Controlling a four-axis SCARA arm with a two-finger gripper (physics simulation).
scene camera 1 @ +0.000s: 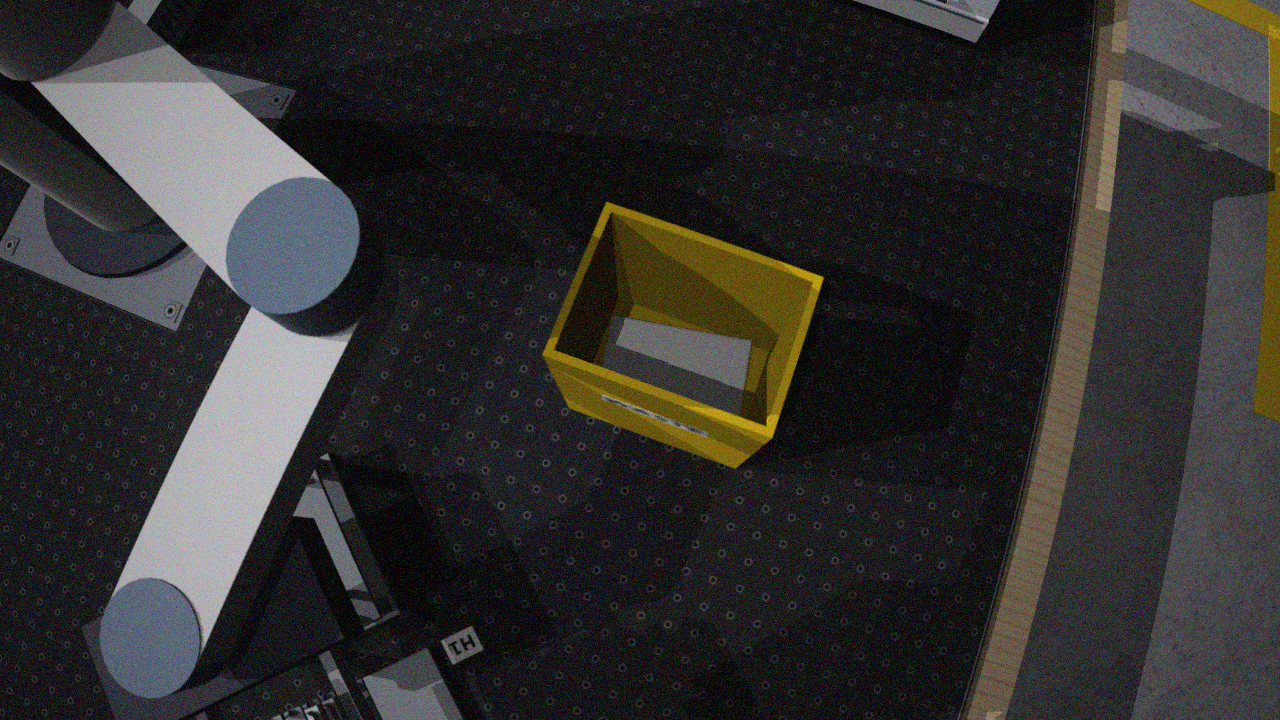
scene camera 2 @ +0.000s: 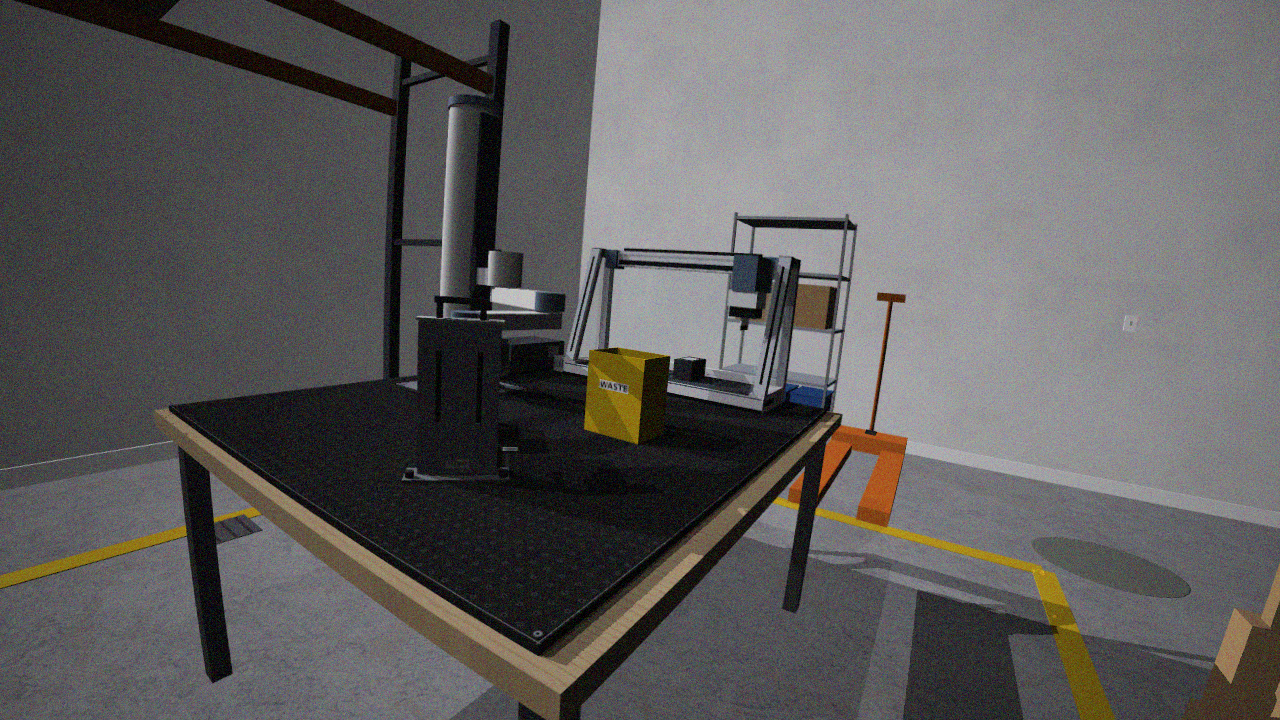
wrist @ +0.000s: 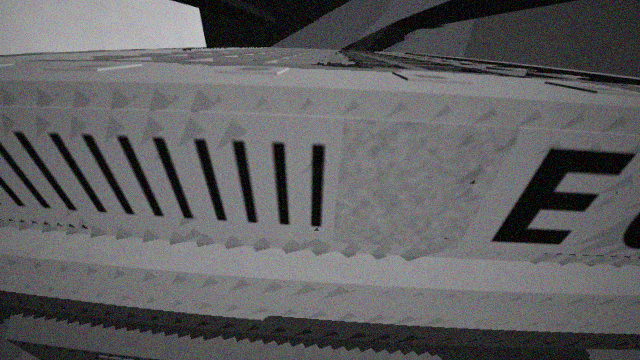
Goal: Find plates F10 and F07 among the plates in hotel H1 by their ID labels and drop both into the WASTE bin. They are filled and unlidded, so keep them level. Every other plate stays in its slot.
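Places are measured from the arm's base along level axes (x ahead, y left, z up), in metres.
Pixels of known places: gripper, fingertip midpoint: [wrist: 329, 152].
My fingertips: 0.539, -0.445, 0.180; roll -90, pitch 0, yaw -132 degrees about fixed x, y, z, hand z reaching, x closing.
Behind a point stands the place of what it marks, as x, y, z.
In the wrist view a pale plate [wrist: 410, 185] fills the frame very close up. Its front shows a barcode and a label starting with E; the rest is cut off. Labels F10 and F07 cannot be read in any view. The arm's wrist end [scene camera 1: 150, 637] is at lower left in scene camera 1, beside the H1 tag [scene camera 1: 461, 644] @(0.546, -0.318, 0.013). My gripper's fingers are hidden under the arm there and behind the dark hotel tower [scene camera 2: 458, 385] @(0.590, -0.493, 0.181) in scene camera 2; they do not show in the wrist view. The yellow WASTE bin [scene camera 1: 590, 394] @(0.594, -0.084, 0.128) [scene camera 2: 626, 416] @(0.687, -0.086, 0.072) stands upright, with a flat grey surface at its bottom.
The arm's elbow [scene camera 1: 293, 245] @(0.440, -0.096, 0.342) is between the bin and the arm's base plate [scene camera 1: 152, 300] @(0.102, -0.127, 0.012). A gantry machine [scene camera 2: 680, 259] @(0.428, 0.623, 0.486) stands at the back of the table. The table's wooden edge [scene camera 1: 1051, 429] @(1.022, 0.050, 0.000) runs down the right. Pale metal parts stand near the H1 tag.
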